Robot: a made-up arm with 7 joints. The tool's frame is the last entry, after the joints.
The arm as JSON. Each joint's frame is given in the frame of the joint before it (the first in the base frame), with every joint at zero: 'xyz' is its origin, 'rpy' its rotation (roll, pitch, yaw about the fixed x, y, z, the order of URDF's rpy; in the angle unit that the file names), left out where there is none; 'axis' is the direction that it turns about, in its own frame. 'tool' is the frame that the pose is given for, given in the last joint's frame.
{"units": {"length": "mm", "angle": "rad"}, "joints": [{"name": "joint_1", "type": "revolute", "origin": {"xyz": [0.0, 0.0, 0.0]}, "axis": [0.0, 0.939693, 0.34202]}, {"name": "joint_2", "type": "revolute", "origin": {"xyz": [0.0, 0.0, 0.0]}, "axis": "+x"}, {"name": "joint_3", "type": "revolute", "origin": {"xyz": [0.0, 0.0, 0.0]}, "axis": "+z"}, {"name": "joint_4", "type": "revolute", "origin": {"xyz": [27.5, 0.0, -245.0]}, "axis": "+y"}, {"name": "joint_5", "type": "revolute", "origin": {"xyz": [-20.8, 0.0, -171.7]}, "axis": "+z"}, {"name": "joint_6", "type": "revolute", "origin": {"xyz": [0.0, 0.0, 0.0]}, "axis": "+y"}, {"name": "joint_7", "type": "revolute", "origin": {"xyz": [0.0, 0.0, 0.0]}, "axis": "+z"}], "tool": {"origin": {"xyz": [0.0, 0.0, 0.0]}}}
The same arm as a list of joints. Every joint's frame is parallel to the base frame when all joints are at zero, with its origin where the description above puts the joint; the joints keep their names.
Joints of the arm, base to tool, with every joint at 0 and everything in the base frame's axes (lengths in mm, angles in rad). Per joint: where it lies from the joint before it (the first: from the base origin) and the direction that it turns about. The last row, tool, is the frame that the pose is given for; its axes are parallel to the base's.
joint_1: offset 0.0 0.0 0.0 axis 0 0.9397 0.342
joint_2: offset 0.0 0.0 0.0 axis 1 0 0
joint_3: offset 0.0 0.0 0.0 axis 0 0 1
joint_4: offset 27.5 0.0 -245.0 axis 0 1 0
joint_5: offset -20.8 0.0 -171.7 axis 0 0 1
joint_6: offset 0.0 0.0 0.0 axis 0 1 0
joint_7: offset 0.0 0.0 0.0 axis 0 0 1
tool: offset 0.0 0.0 0.0

